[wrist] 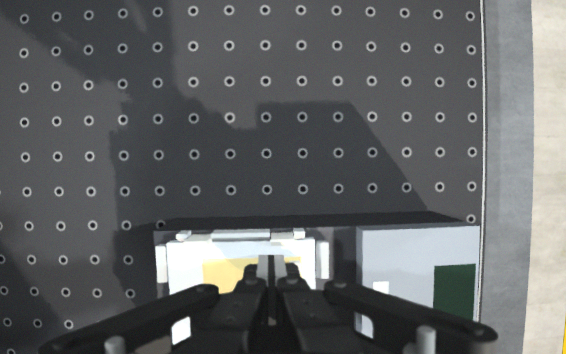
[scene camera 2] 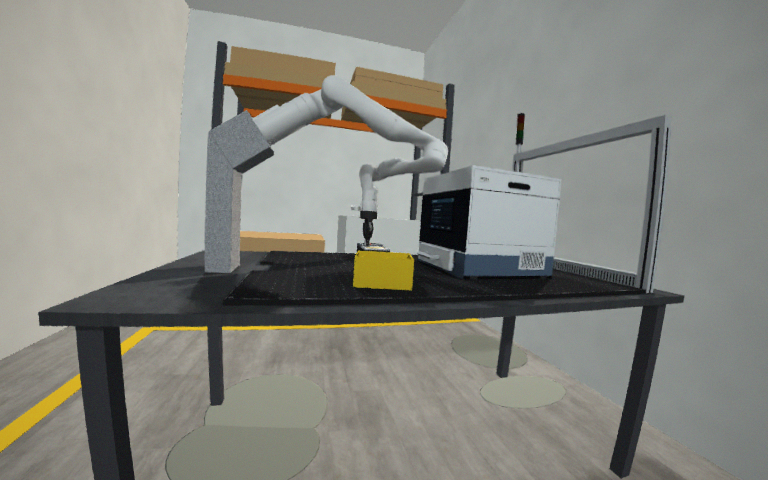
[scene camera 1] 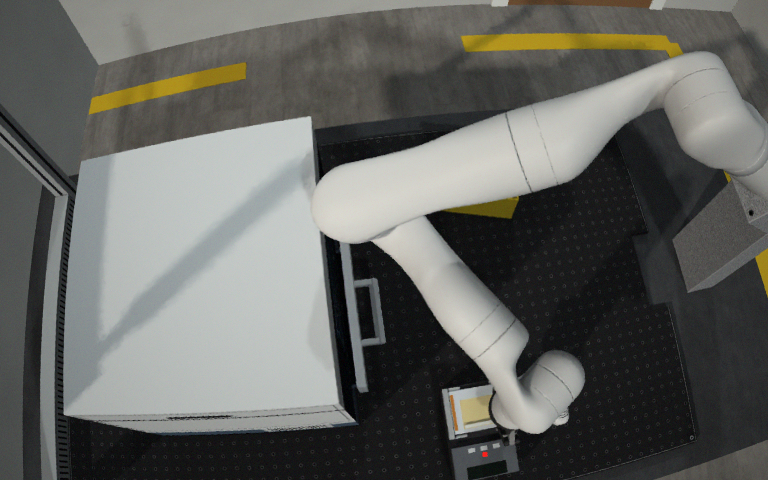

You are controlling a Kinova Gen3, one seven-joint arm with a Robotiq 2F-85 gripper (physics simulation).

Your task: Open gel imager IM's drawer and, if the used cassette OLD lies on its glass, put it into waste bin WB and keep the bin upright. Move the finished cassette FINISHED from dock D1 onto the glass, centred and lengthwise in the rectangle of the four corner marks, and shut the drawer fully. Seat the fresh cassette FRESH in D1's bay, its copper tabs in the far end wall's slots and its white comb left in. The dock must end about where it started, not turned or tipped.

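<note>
My gripper [wrist: 271, 271] [scene camera 2: 368, 243] is shut, with its fingertips together and nothing between them. It points down over the cassette in the dock; whether it touches is unclear. The dock D1 [scene camera 1: 461, 457] [wrist: 417, 245] stands upright at the mat's near side. In its bay lies a white-framed cassette [scene camera 1: 474, 410] [wrist: 185, 255] with a yellow gel window and an orange strip at its left end in scene camera 1. My arm and fingers hide part of it. Imager IM's drawer [scene camera 1: 352, 316] [scene camera 2: 434, 255] is in, or nearly in; its glass does not show. The waste bin WB [scene camera 1: 492, 209] [scene camera 2: 384, 271] stands upright.
The white imager IM [scene camera 1: 209, 271] [scene camera 2: 512, 217] stands at the left in scene camera 1. The drawer handle [scene camera 1: 380, 311] sticks out towards the mat. The arm passes over the bin. The dock's panel side is close to the mat's edge [wrist: 483, 100]. A metal frame [scene camera 2: 656, 198] stands behind the imager.
</note>
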